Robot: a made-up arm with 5 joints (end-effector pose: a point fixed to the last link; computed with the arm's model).
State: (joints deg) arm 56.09 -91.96 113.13 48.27 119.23
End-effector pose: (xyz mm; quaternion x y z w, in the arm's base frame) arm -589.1 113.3 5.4 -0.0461 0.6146 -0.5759 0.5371
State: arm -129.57 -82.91 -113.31 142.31 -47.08
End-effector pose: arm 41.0 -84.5 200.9 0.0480 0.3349 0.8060 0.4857
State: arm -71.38 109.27 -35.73 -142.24 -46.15
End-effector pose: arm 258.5 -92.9 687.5 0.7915 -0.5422 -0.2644 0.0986
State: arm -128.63 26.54 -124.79 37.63 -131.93
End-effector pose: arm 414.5 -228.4 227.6 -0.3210 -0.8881 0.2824 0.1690
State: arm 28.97 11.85 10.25 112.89 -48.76
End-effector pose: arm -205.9 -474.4 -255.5 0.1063 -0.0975 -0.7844 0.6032
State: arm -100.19 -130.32 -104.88 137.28 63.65
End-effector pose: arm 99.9 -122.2 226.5 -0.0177 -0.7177 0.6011 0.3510
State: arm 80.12 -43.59 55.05 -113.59 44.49
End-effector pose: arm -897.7 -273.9 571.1 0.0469 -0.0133 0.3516 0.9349
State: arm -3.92 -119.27 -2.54 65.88 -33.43
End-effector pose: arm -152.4 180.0 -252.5 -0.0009 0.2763 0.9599 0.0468
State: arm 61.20 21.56 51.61 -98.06 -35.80
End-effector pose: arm -818.8 -640.2 -76.1 0.8189 0.1509 0.4723 0.2892
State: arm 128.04 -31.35 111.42 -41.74 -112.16
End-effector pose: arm -264.7 145.9 952.7 0.7588 -0.3154 -0.5602 0.1046
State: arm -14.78 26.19 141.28 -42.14 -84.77
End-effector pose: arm -350.3 -182.5 -563.5 -0.8387 -0.0835 -0.3364 0.4200
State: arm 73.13 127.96 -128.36 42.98 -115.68
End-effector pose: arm -302.3 -228.7 -59.2 0.7338 -0.0459 0.5965 0.3218
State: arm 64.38 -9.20 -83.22 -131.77 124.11
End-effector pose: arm 53.2 -113.3 509.7 0.1017 -0.2567 0.9524 0.1290
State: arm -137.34 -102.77 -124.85 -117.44 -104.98
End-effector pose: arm -259.9 184.7 294.1 0.7815 0.1661 0.2850 0.5296
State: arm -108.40 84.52 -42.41 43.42 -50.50
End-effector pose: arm 253.9 -359.1 414.4 -0.2187 -0.7856 0.4398 0.3763
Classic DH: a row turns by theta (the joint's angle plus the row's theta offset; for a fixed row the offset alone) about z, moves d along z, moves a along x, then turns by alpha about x. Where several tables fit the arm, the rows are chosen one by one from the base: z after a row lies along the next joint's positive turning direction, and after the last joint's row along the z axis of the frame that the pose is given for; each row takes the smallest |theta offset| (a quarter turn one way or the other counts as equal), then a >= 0, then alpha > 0; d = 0 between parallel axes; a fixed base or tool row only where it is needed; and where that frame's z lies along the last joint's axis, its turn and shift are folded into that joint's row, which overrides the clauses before.
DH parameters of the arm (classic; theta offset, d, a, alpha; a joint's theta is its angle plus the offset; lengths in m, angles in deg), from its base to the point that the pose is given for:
base (fixed): 0 0.16 0 -90
joint 1: 0 -0.1 -0.03 90
joint 2: -90 -0.41 0.11 -90
joint 3: 0 -0.23 0.36 -90
joint 4: 0 -0.06 -0.17 -90
joint 5: 0 0.16 0.06 -90
tool (fixed): 90 -0.03 0 0

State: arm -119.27 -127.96 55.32 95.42 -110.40
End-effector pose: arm 620.5 49.8 247.3 -0.3058 -0.0978 0.1959 0.9266
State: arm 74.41 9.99 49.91 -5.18 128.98
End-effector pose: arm -557.8 -494.3 391.4 -0.4606 0.3841 0.4344 0.6720
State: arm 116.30 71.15 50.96 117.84 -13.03
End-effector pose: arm -651.9 -243.5 221.6 -0.3113 0.9062 -0.2647 0.1091
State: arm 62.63 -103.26 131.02 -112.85 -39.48
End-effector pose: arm -606.2 131.7 -482.8 0.0612 -0.4342 0.3430 0.8307
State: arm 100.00 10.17 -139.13 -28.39 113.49
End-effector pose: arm -223.7 9.7 714.0 0.3598 0.4639 -0.7202 0.3697
